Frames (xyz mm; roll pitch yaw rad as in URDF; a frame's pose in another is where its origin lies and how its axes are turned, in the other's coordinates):
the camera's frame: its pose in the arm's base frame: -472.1 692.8 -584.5 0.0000 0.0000 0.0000
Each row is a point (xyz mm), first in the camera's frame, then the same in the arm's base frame.
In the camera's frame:
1: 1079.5 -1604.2 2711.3
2: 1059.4 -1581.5 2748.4
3: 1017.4 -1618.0 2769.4
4: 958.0 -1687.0 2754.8
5: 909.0 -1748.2 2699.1
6: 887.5 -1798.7 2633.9
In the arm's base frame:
1: 607.4 -911.4 2126.8
2: 587.3 -888.7 2163.9
3: 545.3 -925.2 2184.9
4: 485.9 -994.2 2170.3
5: 436.9 -1055.4 2114.6
6: 415.4 -1105.9 2049.4

